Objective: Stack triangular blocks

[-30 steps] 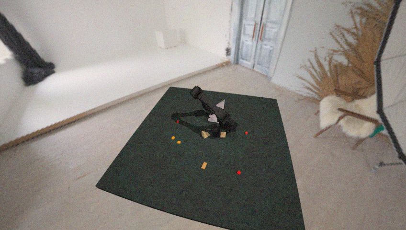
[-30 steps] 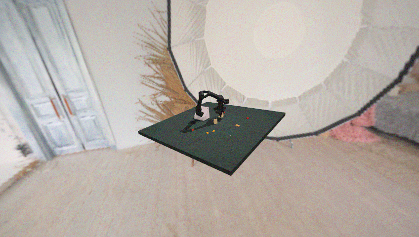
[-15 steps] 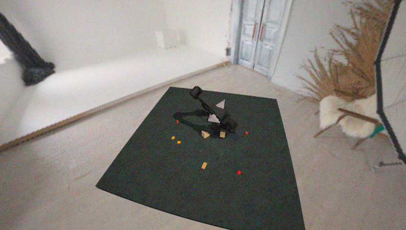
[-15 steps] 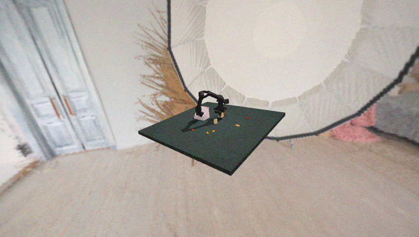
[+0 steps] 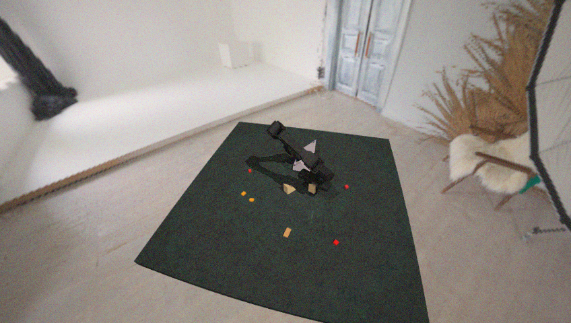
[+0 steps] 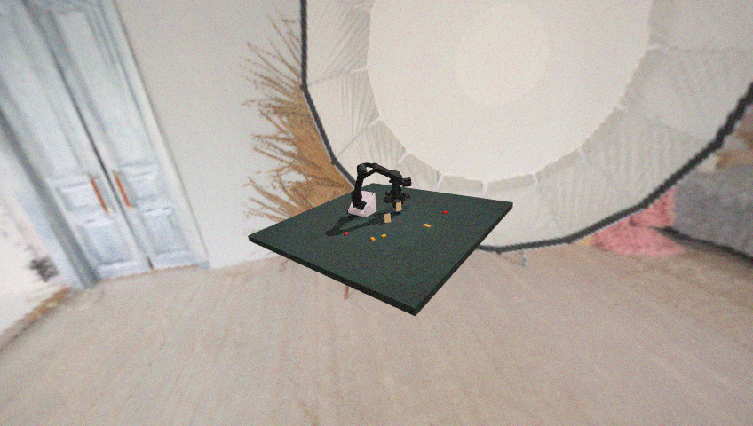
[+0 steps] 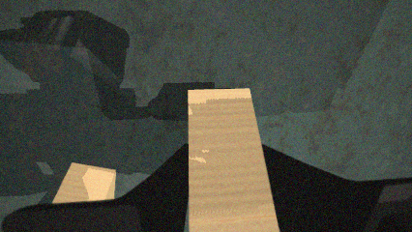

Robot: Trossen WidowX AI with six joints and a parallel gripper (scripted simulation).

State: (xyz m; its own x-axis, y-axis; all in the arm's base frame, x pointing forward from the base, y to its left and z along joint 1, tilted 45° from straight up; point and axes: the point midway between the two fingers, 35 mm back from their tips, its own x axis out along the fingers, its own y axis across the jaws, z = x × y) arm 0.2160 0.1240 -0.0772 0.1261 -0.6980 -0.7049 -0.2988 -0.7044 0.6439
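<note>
My gripper tip is now 10 mm below the triangular block and 10 mm short of it. Round my gripper tip: small tan piece: 290 mm ahead, 50 mm to the right, 30 mm below.
</note>
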